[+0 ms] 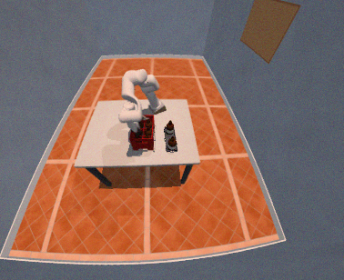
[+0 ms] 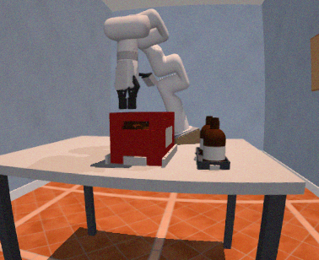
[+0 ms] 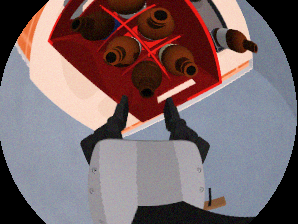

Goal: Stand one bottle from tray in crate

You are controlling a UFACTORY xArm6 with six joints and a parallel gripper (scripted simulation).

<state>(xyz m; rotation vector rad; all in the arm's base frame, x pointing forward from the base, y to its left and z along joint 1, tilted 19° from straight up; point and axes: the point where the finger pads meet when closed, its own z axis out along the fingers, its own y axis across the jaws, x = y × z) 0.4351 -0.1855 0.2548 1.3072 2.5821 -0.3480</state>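
The brown bottle lies 12 cm below my hand. Also, from my hand: red crate (8 cm behind, 6 cm to the left, 12 cm below); then tray (30 cm to the left, 19 cm below).
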